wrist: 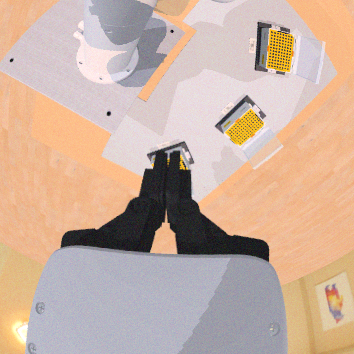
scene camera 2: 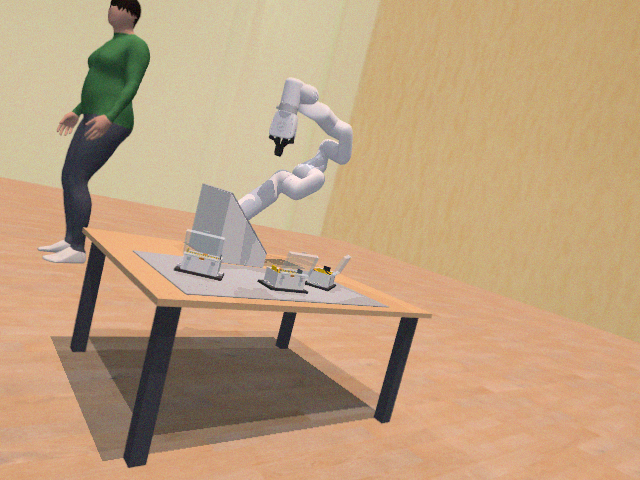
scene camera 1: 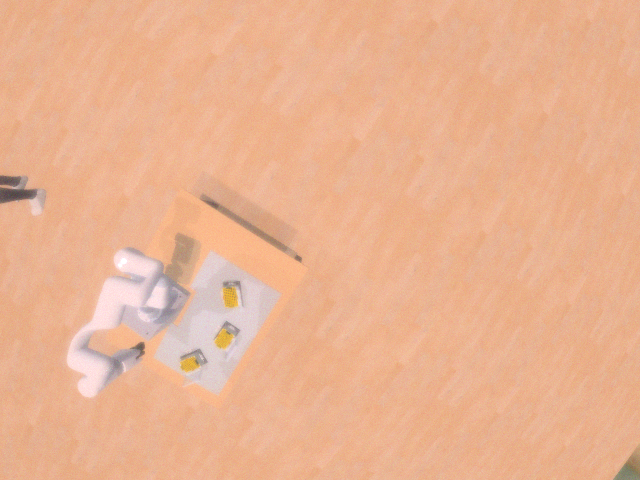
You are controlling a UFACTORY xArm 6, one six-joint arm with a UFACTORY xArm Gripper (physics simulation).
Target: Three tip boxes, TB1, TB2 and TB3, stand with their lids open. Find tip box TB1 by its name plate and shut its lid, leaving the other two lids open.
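Frame: origin at the arm's base, x ahead, y left, z up, level; metres.
Where they show: gripper, fingertip midpoint: point(wrist: 168, 166) point(scene camera 2: 277, 155) point(scene camera 1: 143, 344); arm's base, origin of the base link: point(wrist: 107, 56) point(scene camera 2: 237, 214) point(scene camera 1: 150, 310).
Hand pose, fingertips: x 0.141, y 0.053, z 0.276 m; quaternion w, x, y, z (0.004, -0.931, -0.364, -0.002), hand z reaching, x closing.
Each offset is from my fingertips to the top centre of the thing. Level surfaces: height alone.
Three tip boxes with yellow tip racks stand with clear lids open; their name plates are too small to read. One box {dx +0.147, dy +0.255, dz -0.393 m} point(scene camera 1: 231, 296) point(scene camera 2: 200, 263) point(wrist: 280, 50) is farthest from the gripper, at the left of the row in scene camera 2. A second box {dx +0.276, dy +0.018, dz -0.393 m} point(scene camera 1: 225, 337) point(scene camera 2: 284, 279) point(wrist: 244, 127) is in the middle. The third box {dx +0.215, dy -0.274, dz -0.393 m} point(scene camera 1: 191, 362) point(scene camera 2: 322, 279) point(wrist: 183, 163) is at the right in scene camera 2; the fingers partly hide it in the wrist view. My gripper point(scene camera 1: 140, 349) point(scene camera 2: 278, 153) point(wrist: 168, 166) is shut and empty, pointing down, high above the table and clear of the boxes.
The boxes stand on a grey mat {dz -0.468 m} point(scene camera 1: 209, 315) point(scene camera 2: 160, 264) point(wrist: 200, 95) on a wooden table {dz -0.470 m} point(scene camera 1: 248, 242) point(scene camera 2: 124, 263). The arm's slanted grey mount point(scene camera 2: 210, 211) point(wrist: 55, 75) stands beside the mat. A person in green point(scene camera 2: 116, 77) stands behind the table at the left in scene camera 2.
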